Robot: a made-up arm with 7 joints.
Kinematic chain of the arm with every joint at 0, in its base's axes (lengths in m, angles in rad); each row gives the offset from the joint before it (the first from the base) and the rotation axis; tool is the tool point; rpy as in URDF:
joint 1: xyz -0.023 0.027 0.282 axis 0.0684 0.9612 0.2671
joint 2: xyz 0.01 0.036 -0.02 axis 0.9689 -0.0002 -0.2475
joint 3: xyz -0.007 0 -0.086 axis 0.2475 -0.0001 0.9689
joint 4: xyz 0.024 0.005 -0.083 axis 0.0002 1 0
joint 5: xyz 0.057 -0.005 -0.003 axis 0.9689 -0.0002 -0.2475
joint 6: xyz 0.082 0.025 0.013 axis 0.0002 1 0
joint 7: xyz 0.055 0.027 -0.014 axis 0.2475 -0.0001 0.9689
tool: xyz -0.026 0.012 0.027 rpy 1.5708 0 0
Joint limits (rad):
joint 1: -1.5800..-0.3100
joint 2: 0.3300..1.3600
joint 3: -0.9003..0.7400
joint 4: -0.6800..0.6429
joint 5: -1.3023..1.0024
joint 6: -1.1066..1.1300
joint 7: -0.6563..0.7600
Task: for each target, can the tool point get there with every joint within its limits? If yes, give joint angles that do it. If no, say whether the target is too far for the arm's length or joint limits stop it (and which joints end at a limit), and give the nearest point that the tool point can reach.
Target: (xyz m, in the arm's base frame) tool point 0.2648 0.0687 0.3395
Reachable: yes | joints -0.9778 1.2409 -0.7590 -0.3770 -0.8288 0.2375 -0.5255
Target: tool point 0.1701 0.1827 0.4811
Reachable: yes | joints -1.0975 1.0933 0.4135 0.4827 0.6002 -0.2169 -0.4062
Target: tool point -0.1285 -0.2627 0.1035
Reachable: no: joint limits stop it (at a limit: joint 1, joint 2, joint 3, joint 5, joint 7) | nearest point 0.0864 -0.0740 0.1539 | short by 0.290 m
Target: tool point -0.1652 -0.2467 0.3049
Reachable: no: joint limits stop it (at a limit: joint 1, joint 2, joint 3, joint 5, joint 7) | nearest point 0.0169 -0.0908 0.3555 | short by 0.245 m
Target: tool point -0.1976 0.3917 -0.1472
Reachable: no: too far | nearest point 0.0651 0.2879 0.0540 | short by 0.347 m
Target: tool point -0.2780 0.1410 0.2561
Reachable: no: joint limits stop it (at a limit: joint 1, joint 2, joint 3, joint 4, joint 7) | nearest point -0.0960 0.1286 0.3801 | short by 0.221 m
